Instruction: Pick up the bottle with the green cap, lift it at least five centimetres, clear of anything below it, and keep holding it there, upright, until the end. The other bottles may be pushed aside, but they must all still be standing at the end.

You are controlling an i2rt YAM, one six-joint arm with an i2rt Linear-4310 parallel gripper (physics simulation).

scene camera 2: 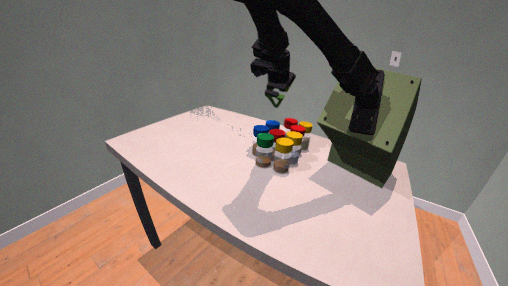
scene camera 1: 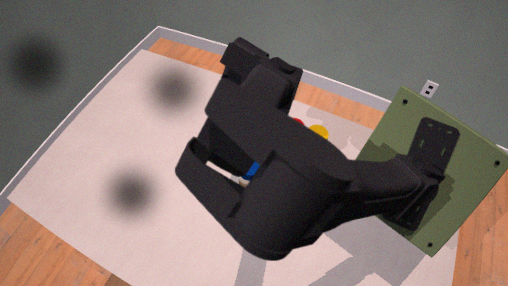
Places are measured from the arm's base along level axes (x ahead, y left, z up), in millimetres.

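Pixels of known places: gripper, fingertip midpoint: [scene camera 2: 280, 99]; arm's base at its link origin: [scene camera 2: 368, 100] [scene camera 1: 420, 175].
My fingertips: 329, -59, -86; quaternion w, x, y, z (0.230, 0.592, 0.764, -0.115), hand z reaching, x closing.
Ahead of a thing's pixels: the offset from my fingertips to its top centre, as dx, dy, dz. "pt": to the spot under its first point. Level surfaces: height alone.
The bottle with the green cap @[-68, +170, -83] [scene camera 2: 265, 141] stands upright on the table at the front left of a tight cluster of bottles. The arm hides it in scene camera 1. My gripper [scene camera 2: 275, 99] is open and points down, holding nothing. In scene camera 2 it shows above and behind the cluster, apart from the caps; its fingers are hidden in scene camera 1. A yellow-capped bottle @[-131, +152, -83] [scene camera 2: 284, 146] stands right of the green one, and a blue-capped bottle @[-13, +124, -83] [scene camera 2: 261, 131] [scene camera 1: 251, 171] stands behind it. A red-capped bottle @[pt -88, +131, -85] [scene camera 2: 277, 135] is also close behind.
Another blue cap @[-9, +51, -83] [scene camera 2: 272, 124], two red caps @[-41, -29, -83] [scene camera 2: 290, 122] @[-100, +17, -83] [scene camera 2: 297, 130] and two yellow caps @[-125, +83, -83] [scene camera 2: 294, 138] @[-101, -44, -83] [scene camera 2: 305, 126] top upright bottles at the back and right. The green base block [scene camera 1: 450, 200] [scene camera 2: 360, 160] stands on the table's @[dz -188] [scene camera 1: 75, 150] [scene camera 2: 175, 155] right.
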